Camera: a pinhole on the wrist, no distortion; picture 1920 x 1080 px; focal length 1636.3 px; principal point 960.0 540.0 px. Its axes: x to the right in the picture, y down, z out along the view. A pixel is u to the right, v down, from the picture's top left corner.
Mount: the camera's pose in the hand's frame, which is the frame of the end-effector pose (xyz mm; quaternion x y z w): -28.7 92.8 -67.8 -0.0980 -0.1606 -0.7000 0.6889
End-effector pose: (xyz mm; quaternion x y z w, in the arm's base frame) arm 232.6 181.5 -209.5 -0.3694 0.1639 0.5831 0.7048
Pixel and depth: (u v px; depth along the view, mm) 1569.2 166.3 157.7
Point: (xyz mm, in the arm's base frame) 102.8 198.8 -123.0
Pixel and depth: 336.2 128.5 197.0
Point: -29.1 187.6 -169.0
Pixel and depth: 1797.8 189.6 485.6
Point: 58.4 386.1 210.5
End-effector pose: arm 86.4 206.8 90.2 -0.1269 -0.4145 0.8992 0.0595
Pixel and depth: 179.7 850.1 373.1
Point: 8.9 -206.8 -73.4
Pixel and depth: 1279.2 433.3 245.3
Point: 101.5 -24.4 108.2
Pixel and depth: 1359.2 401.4 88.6
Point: 122.8 113.8 32.1
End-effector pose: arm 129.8 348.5 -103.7 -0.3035 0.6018 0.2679 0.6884
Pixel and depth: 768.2 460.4 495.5
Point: 124.9 840.5 -9.2
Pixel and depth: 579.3 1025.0 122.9
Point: 35.6 487.7 -113.9
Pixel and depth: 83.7 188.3 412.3
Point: -65.6 817.5 17.9
